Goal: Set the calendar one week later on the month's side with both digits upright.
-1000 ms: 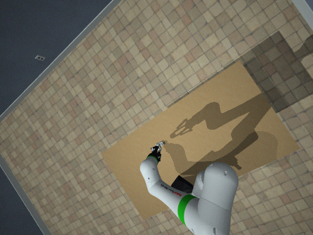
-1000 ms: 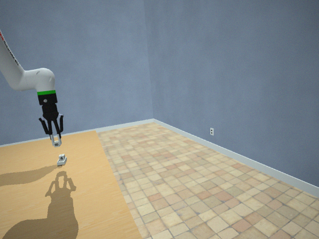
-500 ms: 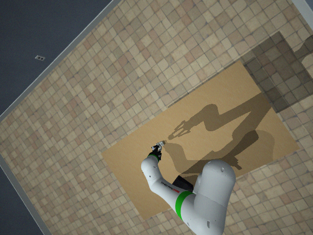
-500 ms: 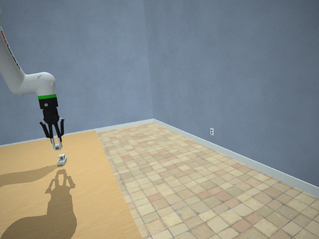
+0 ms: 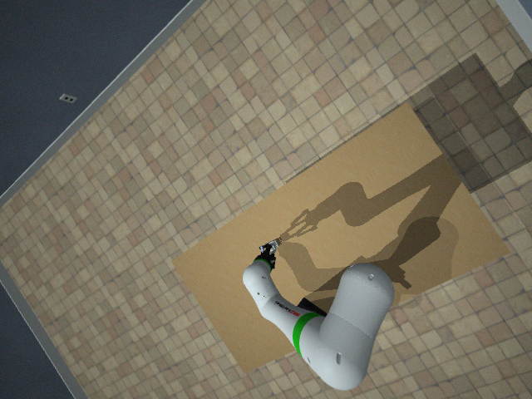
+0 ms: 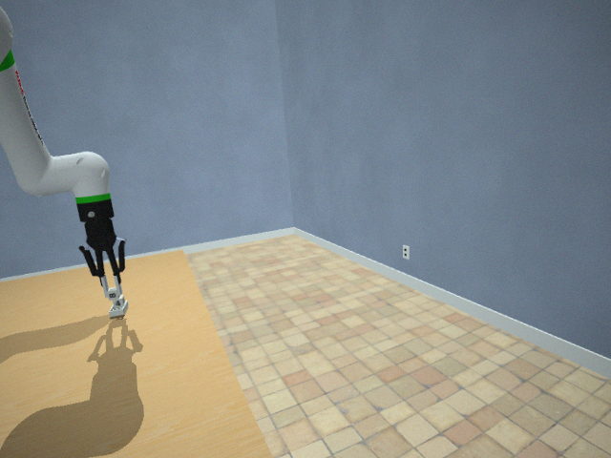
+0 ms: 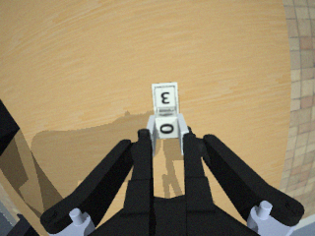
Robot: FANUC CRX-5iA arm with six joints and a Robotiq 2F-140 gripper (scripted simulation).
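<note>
My hand is 8 cm above the white tray and 2 cm to the right of it.
</note>
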